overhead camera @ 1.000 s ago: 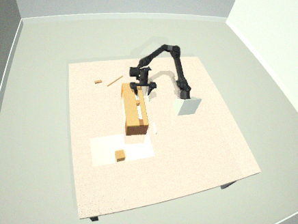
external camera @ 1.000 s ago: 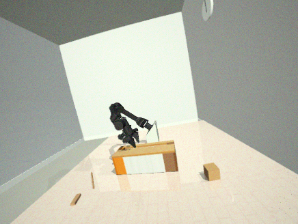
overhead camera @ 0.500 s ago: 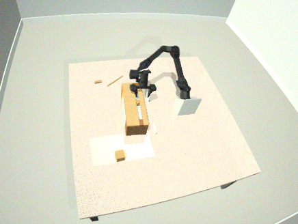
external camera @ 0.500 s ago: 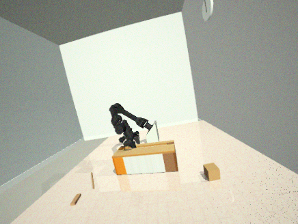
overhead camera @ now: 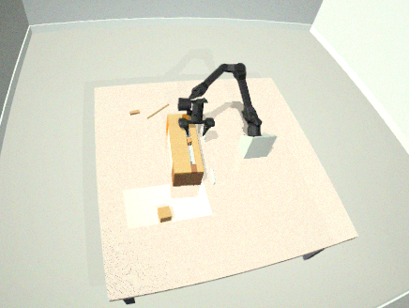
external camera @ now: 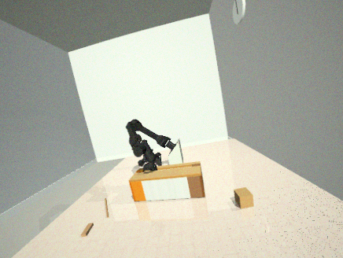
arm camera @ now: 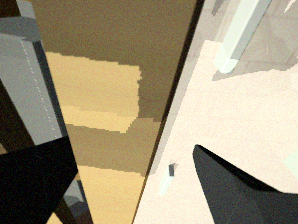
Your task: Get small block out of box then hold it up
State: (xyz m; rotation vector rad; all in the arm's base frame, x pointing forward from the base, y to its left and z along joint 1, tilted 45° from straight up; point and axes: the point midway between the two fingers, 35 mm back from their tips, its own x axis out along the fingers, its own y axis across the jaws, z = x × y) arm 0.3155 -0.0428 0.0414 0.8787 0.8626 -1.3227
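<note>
Right now the tan block is 50 mm ahead of my gripper tip and 30 mm to the left of it. Round my gripper tip: tan box 60 mm to the left, 30 mm below, 30 mm ahead; then thin stick 280 mm to the right, 180 mm ahead, 80 mm below.
</note>
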